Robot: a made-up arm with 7 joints. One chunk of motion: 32 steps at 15 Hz.
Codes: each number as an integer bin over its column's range. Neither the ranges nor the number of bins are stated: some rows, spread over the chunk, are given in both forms.
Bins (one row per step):
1: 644 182 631 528 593 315 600
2: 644 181 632 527 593 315 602
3: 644 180 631 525 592 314 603
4: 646 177 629 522 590 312 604
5: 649 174 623 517 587 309 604
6: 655 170 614 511 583 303 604
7: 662 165 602 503 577 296 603
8: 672 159 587 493 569 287 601
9: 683 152 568 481 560 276 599
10: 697 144 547 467 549 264 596
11: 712 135 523 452 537 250 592
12: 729 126 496 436 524 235 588
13: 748 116 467 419 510 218 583
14: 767 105 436 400 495 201 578
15: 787 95 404 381 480 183 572
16: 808 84 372 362 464 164 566
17: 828 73 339 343 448 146 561
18: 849 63 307 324 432 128 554
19: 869 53 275 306 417 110 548
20: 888 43 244 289 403 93 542
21: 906 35 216 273 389 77 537
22: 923 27 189 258 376 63 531
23: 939 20 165 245 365 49 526
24: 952 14 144 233 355 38 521
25: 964 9 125 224 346 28 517
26: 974 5 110 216 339 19 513
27: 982 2 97 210 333 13 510
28: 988 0 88 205 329 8 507
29: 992 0 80 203 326 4 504
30: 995 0 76 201 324 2 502
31: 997 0 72 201 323 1 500
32: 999 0 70 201 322 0 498
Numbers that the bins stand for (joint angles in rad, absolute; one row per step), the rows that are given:
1: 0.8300 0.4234 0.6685 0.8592 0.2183 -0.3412 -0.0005
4: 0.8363 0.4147 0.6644 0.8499 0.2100 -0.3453 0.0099
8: 0.9191 0.3838 0.5787 0.8049 0.1520 -0.3793 0.0021
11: 1.0464 0.3424 0.4480 0.7413 0.0636 -0.4297 -0.0211
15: 1.2852 0.2736 0.2050 0.6311 -0.0939 -0.5209 -0.0728
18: 1.4825 0.2185 0.0069 0.5427 -0.2265 -0.5957 -0.1192
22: 1.7181 0.1565 -0.2341 0.4403 -0.3812 -0.6842 -0.1786
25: 1.8486 0.1255 -0.3647 0.3875 -0.4641 -0.7319 -0.2148
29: 1.9377 0.1100 -0.4566 0.3550 -0.5193 -0.7646 -0.2484
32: 1.9600 0.1100 -0.4771 0.3519 -0.5304 -0.7700 -0.2639
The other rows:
2: 0.8300 0.4216 0.6706 0.8577 0.2183 -0.3412 0.0047
3: 0.8300 0.4199 0.6685 0.8546 0.2156 -0.3425 0.0073
5: 0.8459 0.4096 0.6522 0.8422 0.2017 -0.3493 0.0099
6: 0.8650 0.4027 0.6338 0.8328 0.1907 -0.3575 0.0099
7: 0.8873 0.3941 0.6093 0.8204 0.1741 -0.3670 0.0073
9: 0.9541 0.3717 0.5399 0.7863 0.1271 -0.3943 -0.0030
10: 0.9987 0.3579 0.4970 0.7646 0.0968 -0.4106 -0.0108
12: 1.1005 0.3269 0.3929 0.7165 0.0277 -0.4501 -0.0314
13: 1.1610 0.3097 0.3336 0.6901 -0.0110 -0.4732 -0.0444
14: 1.2215 0.2908 0.2703 0.6606 -0.0524 -0.4964 -0.0573
16: 1.3520 0.2546 0.1396 0.6017 -0.1381 -0.5467 -0.0883
17: 1.4157 0.2357 0.0723 0.5722 -0.1823 -0.5712 -0.1012
19: 1.5462 0.2013 -0.0584 0.5148 -0.2679 -0.6203 -0.1347
20: 1.6067 0.1840 -0.1217 0.4884 -0.3066 -0.6434 -0.1502
21: 1.6640 0.1703 -0.1789 0.4636 -0.3453 -0.6652 -0.1632
23: 1.7690 0.1444 -0.2831 0.4201 -0.4116 -0.7033 -0.1916
24: 1.8104 0.1341 -0.3259 0.4015 -0.4392 -0.7183 -0.2045
26: 1.8804 0.1186 -0.3954 0.3751 -0.4834 -0.7441 -0.2251
27: 1.9059 0.1134 -0.4219 0.3658 -0.5000 -0.7523 -0.2329
28: 1.9250 0.1100 -0.4403 0.3581 -0.5111 -0.7591 -0.2406
30: 1.9473 0.1100 -0.4648 0.3519 -0.5249 -0.7673 -0.2535
31: 1.9536 0.1100 -0.4730 0.3519 -0.5276 -0.7686 -0.2587

